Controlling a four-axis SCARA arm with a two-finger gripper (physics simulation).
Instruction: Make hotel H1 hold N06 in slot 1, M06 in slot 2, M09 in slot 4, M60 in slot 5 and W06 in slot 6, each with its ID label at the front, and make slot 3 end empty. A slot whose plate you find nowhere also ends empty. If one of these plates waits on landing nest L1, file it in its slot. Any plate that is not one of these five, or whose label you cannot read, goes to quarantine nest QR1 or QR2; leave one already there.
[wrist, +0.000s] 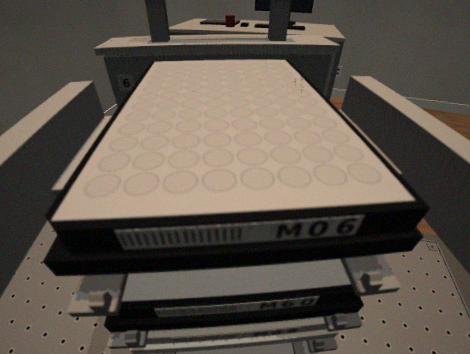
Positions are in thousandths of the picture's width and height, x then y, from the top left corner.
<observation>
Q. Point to a hotel back panel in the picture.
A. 669, 188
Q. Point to a plate M06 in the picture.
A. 439, 465
</observation>
